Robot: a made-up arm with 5 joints. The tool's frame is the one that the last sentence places. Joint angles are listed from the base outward.
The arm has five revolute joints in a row. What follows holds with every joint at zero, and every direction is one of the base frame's.
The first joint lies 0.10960 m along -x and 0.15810 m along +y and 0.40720 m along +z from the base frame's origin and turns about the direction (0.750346, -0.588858, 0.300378), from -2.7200 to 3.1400 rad.
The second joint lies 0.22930 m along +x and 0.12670 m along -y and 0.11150 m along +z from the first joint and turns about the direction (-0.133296, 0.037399, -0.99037), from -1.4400 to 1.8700 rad.
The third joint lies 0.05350 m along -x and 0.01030 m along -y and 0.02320 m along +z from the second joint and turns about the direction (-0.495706, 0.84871, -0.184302), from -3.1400 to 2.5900 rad.
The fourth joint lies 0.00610 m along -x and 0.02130 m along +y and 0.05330 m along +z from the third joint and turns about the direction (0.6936, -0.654, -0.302), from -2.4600 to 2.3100 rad.
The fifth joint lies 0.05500 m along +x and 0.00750 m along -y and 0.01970 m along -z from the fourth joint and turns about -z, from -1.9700 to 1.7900 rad.
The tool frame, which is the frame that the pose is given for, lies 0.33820 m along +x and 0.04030 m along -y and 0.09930 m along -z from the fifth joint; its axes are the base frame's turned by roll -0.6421, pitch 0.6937 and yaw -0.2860 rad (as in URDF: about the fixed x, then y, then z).
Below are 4 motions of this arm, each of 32 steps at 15 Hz.
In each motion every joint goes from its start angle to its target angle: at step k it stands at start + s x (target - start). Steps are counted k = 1, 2, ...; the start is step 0. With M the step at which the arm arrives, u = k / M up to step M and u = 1 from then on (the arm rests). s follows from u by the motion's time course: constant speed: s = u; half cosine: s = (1 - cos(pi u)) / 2; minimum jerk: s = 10 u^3 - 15 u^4 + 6 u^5.
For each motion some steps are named. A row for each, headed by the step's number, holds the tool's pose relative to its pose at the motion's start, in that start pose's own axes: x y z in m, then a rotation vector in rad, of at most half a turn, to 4 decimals.
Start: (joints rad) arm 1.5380 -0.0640 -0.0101 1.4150 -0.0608
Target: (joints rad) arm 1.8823 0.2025 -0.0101 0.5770 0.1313
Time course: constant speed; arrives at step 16
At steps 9, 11, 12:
9: 0.0106 -0.0173 -0.0591 -0.1755 0.2002 -0.0992
11: 0.0111 -0.0250 -0.0734 -0.2130 0.2471 -0.1252
12: 0.0111 -0.0292 -0.0807 -0.2316 0.2708 -0.1385

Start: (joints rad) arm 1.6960 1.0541 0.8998 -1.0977 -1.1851
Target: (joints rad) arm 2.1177 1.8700 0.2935 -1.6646 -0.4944
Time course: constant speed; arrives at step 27
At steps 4, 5, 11, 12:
4: -0.0057 -0.0097 0.0041 0.0345 -0.0230 -0.0326
5: -0.0071 -0.0121 0.0047 0.0441 -0.0281 -0.0400
11: -0.0151 -0.0256 0.0046 0.1097 -0.0519 -0.0776
12: -0.0163 -0.0276 0.0039 0.1219 -0.0547 -0.0827

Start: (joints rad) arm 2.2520 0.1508 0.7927 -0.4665 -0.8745
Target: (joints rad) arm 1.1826 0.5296 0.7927 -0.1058 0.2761
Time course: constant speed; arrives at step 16
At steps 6, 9, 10, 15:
6: 0.0024 -0.1189 -0.2093 0.6005 0.5020 -0.2519
9: -0.0548 -0.1271 -0.3295 0.8608 0.7982 -0.4144
10: -0.0830 -0.1219 -0.3652 0.9403 0.9023 -0.4747
15: -0.2742 -0.0494 -0.4694 1.2726 1.4537 -0.8297

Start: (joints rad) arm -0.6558 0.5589 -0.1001 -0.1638 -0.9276
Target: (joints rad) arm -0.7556 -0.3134 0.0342 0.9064 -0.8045
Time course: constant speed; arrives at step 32
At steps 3, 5, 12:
3: -0.0166 -0.0077 0.0301 -0.0079 -0.0924 -0.0213
5: -0.0291 -0.0122 0.0494 -0.0099 -0.1544 -0.0326
12: -0.0812 -0.0255 0.1094 0.0039 -0.3722 -0.0543

